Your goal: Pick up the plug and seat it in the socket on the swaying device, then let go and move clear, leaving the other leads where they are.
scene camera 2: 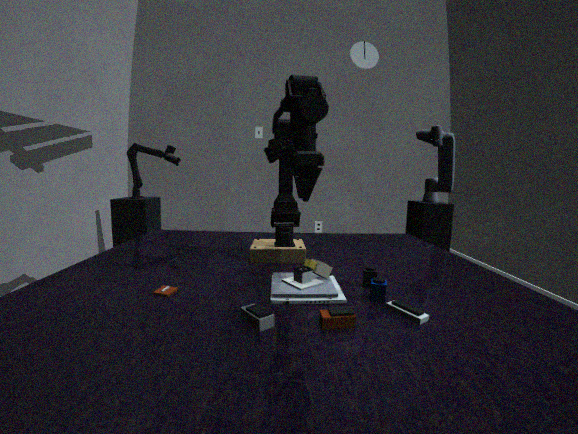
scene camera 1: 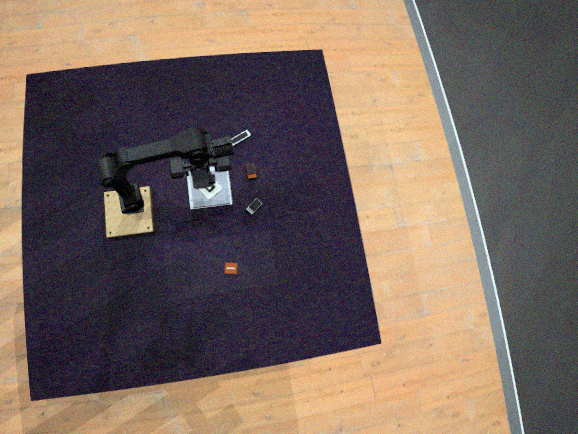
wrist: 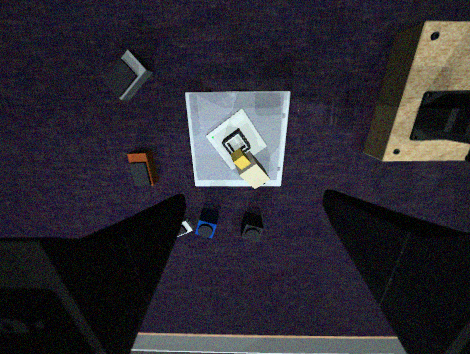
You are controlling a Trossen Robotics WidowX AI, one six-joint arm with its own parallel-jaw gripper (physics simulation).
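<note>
The plug (scene camera 2: 324, 270) (wrist: 254, 175) has a cream body and a yellow end. It lies tilted beside the socket (scene camera 2: 302, 274) (wrist: 236, 143), its yellow end close to the socket's side and outside the opening; whether they touch is unclear. The socket is a grey box with a black rim on the white square plate (scene camera 2: 301, 286) (wrist: 251, 122) of the device. This plate sits on a pale grey platform (scene camera 1: 220, 200) (scene camera 2: 279, 290) (wrist: 203, 171). My gripper (scene camera 2: 305, 198) (wrist: 253, 198) is open and empty, high above the platform. In scene camera 1 my arm hides the plug.
Near the platform are an orange block (scene camera 1: 251, 171) (scene camera 2: 338, 320) (wrist: 138, 158), a grey block (scene camera 1: 254, 206) (scene camera 2: 259, 317) (wrist: 136, 75), a white block (scene camera 1: 241, 137) (scene camera 2: 408, 311), a blue block (scene camera 2: 378, 290) (wrist: 206, 228) and a black block (scene camera 2: 370, 276) (wrist: 252, 225). An orange tile (scene camera 1: 230, 268) (scene camera 2: 165, 290) lies farther off.
</note>
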